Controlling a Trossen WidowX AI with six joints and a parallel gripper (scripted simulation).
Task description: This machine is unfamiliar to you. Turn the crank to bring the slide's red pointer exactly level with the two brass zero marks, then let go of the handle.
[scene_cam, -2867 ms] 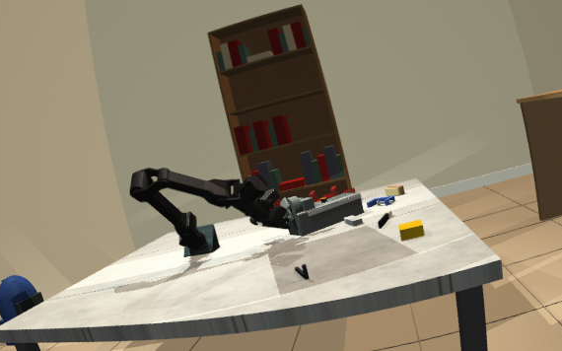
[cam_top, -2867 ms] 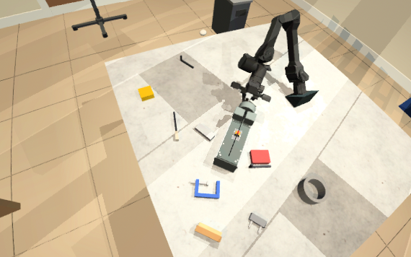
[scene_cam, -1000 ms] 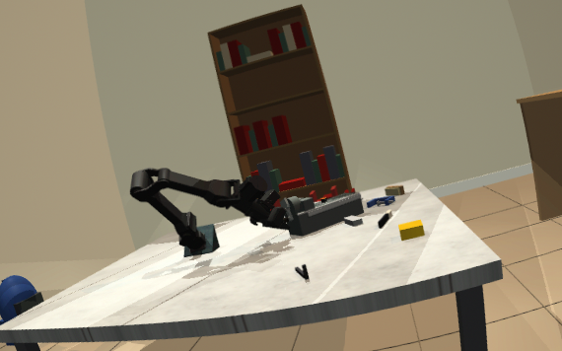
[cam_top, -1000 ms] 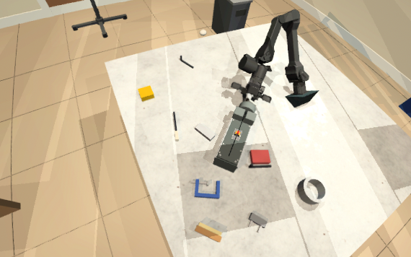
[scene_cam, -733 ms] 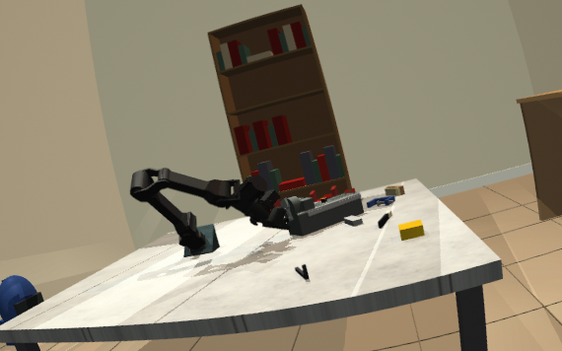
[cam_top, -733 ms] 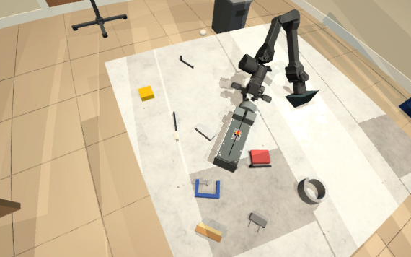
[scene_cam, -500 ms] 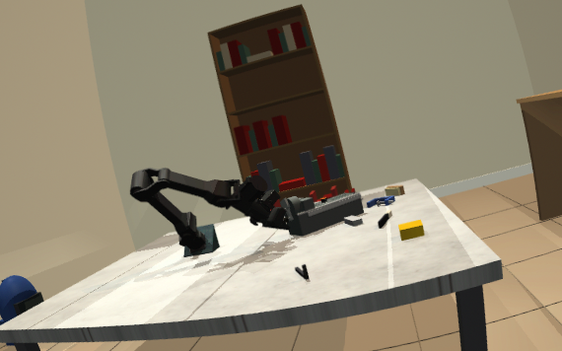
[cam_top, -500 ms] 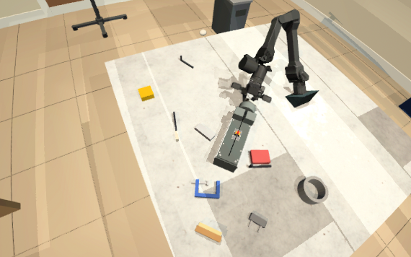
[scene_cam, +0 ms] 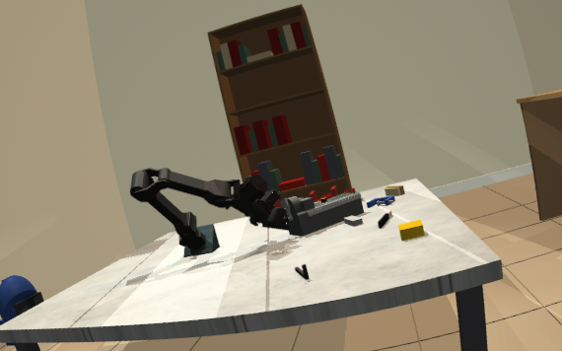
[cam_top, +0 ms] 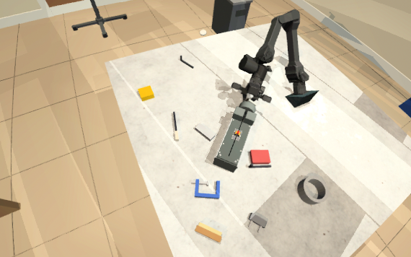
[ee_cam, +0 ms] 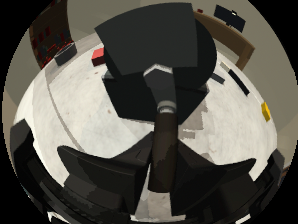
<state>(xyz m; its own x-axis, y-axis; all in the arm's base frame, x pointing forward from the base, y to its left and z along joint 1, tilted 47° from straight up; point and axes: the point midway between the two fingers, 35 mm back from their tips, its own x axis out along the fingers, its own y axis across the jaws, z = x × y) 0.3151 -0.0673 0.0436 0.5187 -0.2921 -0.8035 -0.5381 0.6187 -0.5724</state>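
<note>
The crank handle lies 2 cm behind my gripper tip, 1 cm to the right of it and 3 cm above it. Round my gripper tip: grey block (21 cm ahead, 2 cm below); then red pointer (13 cm ahead, 10 cm to the left, 5 cm above); then red block (8 cm ahead, 21 cm to the left, 2 cm below).
</note>
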